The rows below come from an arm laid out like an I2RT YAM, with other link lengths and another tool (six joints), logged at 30 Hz.
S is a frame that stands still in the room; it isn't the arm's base.
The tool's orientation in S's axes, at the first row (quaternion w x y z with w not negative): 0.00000, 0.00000, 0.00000, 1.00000
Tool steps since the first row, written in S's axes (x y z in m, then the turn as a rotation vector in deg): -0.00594, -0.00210, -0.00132, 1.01, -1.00, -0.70; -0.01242, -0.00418, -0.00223, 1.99, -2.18, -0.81; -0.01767, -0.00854, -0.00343, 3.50, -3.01, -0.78; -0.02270, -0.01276, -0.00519, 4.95, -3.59, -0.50
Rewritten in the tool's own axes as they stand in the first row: 0.00594, 0.00210, -0.00132, -1.01, 1.00, -0.70; 0.01242, 0.00418, -0.00223, -1.99, 2.18, -0.81; 0.01767, 0.00854, -0.00343, -3.50, 3.01, -0.78; 0.02270, 0.01276, -0.00519, -4.95, 3.59, -0.50
